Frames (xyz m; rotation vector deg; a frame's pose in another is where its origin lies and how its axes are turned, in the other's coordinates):
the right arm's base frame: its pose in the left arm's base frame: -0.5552 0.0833 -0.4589 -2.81 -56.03 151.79
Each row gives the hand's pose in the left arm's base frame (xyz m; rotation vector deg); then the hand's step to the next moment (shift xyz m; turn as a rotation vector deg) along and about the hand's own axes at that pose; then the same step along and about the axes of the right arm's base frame.
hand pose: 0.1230 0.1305 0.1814 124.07 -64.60 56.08
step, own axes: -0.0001 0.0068 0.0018 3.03 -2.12 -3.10
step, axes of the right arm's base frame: 0.0034 0.0052 0.0034 -0.90 -4.43 1.68
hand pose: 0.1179 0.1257 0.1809 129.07 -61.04 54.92
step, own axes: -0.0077 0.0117 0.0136 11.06 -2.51 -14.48
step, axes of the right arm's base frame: 0.0024 0.0193 -0.0015 1.76 -15.61 9.56
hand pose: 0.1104 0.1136 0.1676 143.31 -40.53 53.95
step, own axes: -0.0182 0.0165 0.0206 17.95 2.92 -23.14
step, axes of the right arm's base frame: 0.0032 0.0313 -0.0060 4.79 -20.69 20.38
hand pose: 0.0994 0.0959 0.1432 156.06 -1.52 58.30
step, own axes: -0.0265 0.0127 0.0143 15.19 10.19 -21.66
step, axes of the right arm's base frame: 0.0044 0.0317 -0.0066 4.14 -13.88 24.37
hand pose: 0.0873 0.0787 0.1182 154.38 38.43 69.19
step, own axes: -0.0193 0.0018 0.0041 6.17 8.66 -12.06
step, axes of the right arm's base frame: 0.0031 0.0190 -0.0046 1.41 -4.54 15.36
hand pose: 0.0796 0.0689 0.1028 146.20 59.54 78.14
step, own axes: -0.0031 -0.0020 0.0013 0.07 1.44 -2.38
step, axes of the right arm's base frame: 0.0009 0.0027 -0.0027 0.61 0.19 2.71
